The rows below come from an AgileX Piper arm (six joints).
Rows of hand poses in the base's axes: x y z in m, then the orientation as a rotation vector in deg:
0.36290 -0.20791 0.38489 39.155 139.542 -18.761
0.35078 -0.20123 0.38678 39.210 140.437 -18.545
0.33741 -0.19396 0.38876 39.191 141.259 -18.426
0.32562 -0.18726 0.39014 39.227 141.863 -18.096
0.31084 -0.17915 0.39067 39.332 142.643 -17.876
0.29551 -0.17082 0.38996 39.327 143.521 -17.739
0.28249 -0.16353 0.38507 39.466 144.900 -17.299
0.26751 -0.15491 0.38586 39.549 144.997 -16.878
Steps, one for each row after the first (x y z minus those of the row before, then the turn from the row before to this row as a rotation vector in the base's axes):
-0.01212 0.00668 0.00189 0.418 0.777 0.096
-0.01337 0.00727 0.00198 0.312 0.730 0.119
-0.01179 0.00670 0.00138 0.402 0.474 0.104
-0.01478 0.00811 0.00053 0.397 0.678 0.047
-0.01533 0.00833 -0.00071 0.342 0.780 0.116
-0.01302 0.00729 -0.00489 0.718 1.182 0.121
-0.01498 0.00862 0.00079 0.324 -0.015 0.032

